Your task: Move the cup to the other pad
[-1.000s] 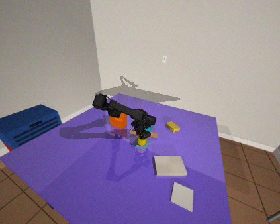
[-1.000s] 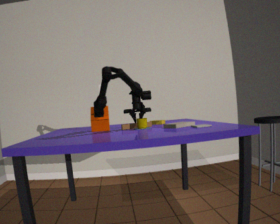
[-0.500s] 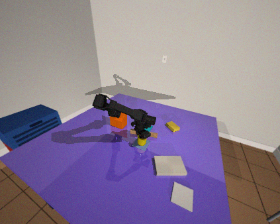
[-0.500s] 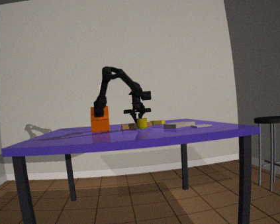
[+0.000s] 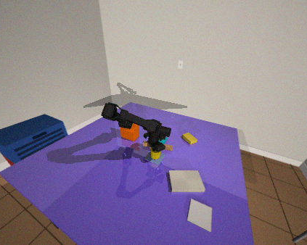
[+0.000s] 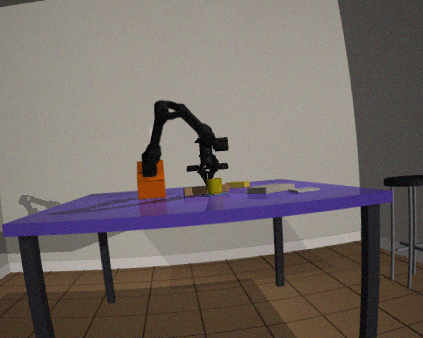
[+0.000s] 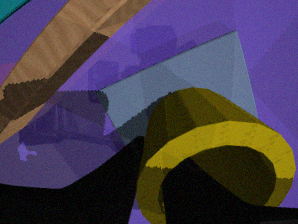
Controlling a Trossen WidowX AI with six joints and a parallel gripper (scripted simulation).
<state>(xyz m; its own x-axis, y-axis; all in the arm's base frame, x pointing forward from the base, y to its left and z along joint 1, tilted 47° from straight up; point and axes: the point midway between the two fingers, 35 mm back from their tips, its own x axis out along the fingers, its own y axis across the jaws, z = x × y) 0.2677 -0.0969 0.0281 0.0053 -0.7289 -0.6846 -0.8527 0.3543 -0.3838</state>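
Right now the pale blue pad is 5 cm below my gripper tip, 2 cm to the right of it and 2 cm ahead of it. From my gripper tip the other things lie so: wooden plank: 8 cm to the left, 3 cm below; then yellow cup: 2 cm to the right, 2 cm ahead; then teal pad: 17 cm to the left, 5 cm below, 2 cm behind.
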